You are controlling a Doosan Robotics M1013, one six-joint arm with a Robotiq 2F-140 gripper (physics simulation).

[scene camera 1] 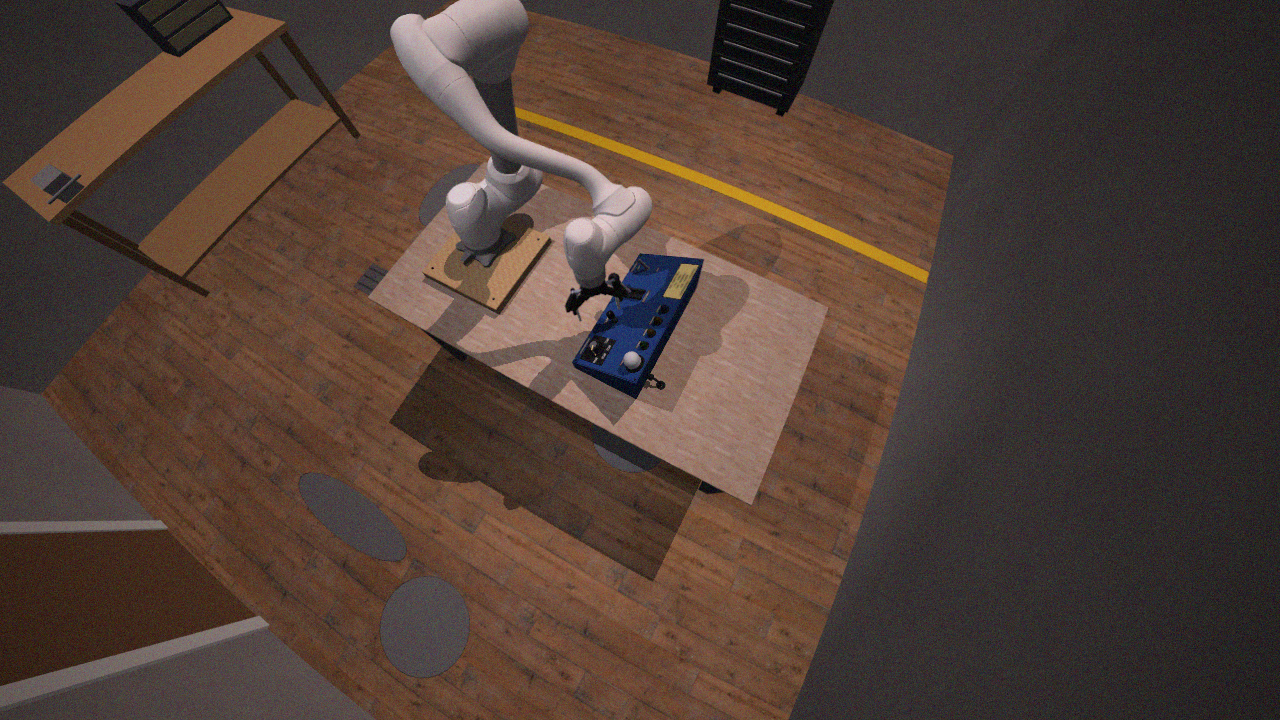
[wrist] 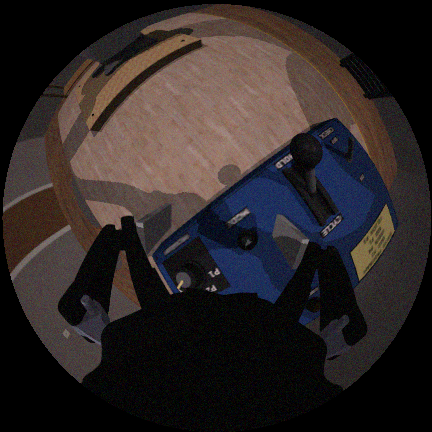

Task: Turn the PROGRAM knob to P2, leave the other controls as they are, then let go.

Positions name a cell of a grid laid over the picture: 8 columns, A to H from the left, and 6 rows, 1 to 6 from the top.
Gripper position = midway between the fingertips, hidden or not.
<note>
I see my gripper (scene camera 1: D3) and a black ball-topped lever (wrist: F3).
My gripper is seen too in the wrist view (wrist: E4).
</note>
